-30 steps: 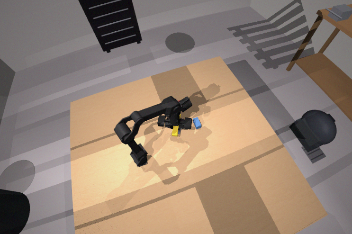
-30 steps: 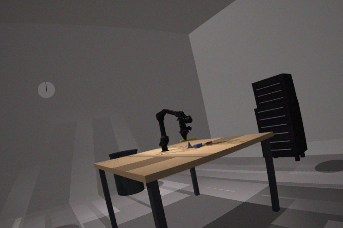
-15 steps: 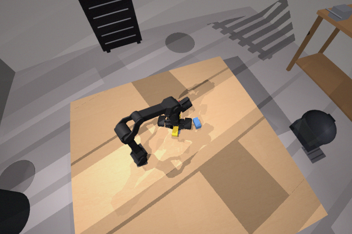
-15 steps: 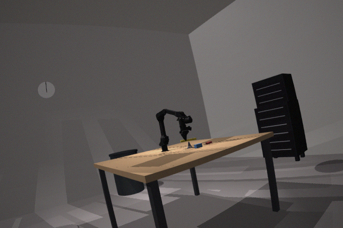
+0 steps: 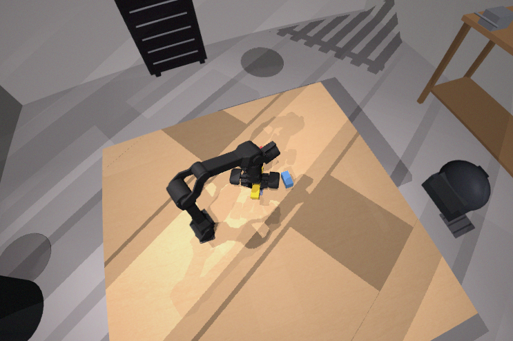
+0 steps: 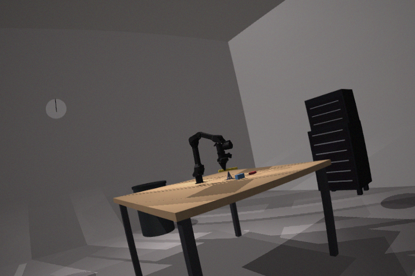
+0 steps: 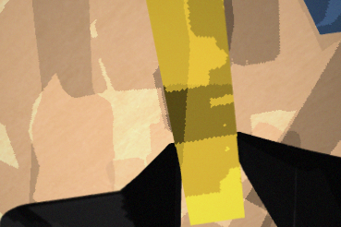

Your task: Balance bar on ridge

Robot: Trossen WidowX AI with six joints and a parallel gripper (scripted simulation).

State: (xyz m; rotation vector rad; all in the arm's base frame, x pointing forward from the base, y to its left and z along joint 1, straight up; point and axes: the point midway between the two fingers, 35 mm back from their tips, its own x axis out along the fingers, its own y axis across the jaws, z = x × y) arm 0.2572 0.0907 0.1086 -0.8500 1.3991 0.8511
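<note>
The yellow bar is 2 cm to the left of my gripper tip and 1 cm ahead of it. Also, from my gripper tip: blue block (15 cm ahead, 6 cm below, 2 cm to the left); red block (20 cm to the left, 10 cm ahead, 7 cm below).
</note>
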